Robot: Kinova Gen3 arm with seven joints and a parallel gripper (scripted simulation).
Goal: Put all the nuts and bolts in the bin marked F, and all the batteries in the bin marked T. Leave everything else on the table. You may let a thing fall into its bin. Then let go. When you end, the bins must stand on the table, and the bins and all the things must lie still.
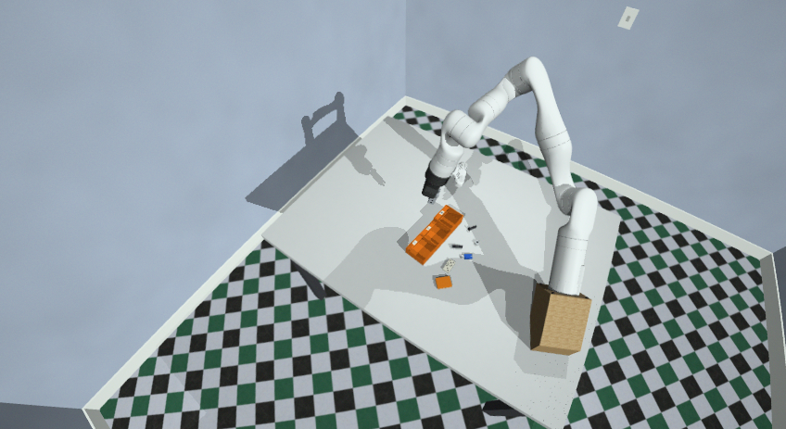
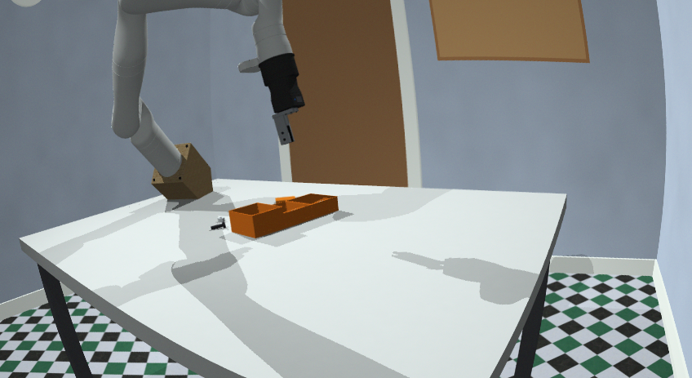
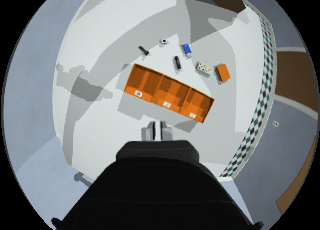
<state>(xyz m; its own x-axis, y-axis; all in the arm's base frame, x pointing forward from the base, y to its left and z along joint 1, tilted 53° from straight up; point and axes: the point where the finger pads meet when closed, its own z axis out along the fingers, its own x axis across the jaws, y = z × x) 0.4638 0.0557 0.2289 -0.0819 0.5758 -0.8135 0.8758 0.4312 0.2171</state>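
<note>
My gripper is now 4 cm past the orange bin, 3 cm to the right of it and 17 cm above it. From my hand the other things lie so: bolt: 16 cm behind, 6 cm to the right, 18 cm below; white dotted block: 13 cm behind, 13 cm to the left, 18 cm below; black cylinder: 13 cm behind, 4 cm to the left, 18 cm below.
</note>
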